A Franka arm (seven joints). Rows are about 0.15 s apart.
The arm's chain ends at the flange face. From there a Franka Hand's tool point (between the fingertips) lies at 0.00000 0.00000 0.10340 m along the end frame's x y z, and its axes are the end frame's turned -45 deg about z.
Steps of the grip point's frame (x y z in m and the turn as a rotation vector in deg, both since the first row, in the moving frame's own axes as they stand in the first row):
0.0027, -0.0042, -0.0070, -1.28, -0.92, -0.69
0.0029, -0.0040, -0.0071, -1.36, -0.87, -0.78
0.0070, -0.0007, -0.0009, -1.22, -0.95, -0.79
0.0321, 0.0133, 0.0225, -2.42, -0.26, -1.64
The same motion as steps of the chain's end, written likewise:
-0.0015, -0.0077, -0.0070, -1.56, 0.25, -0.69
-0.0014, -0.0077, -0.0071, -1.58, 0.35, -0.78
0.0041, -0.0082, -0.0009, -1.53, 0.19, -0.79
0.0293, -0.0167, 0.0226, -1.90, 1.53, -1.64

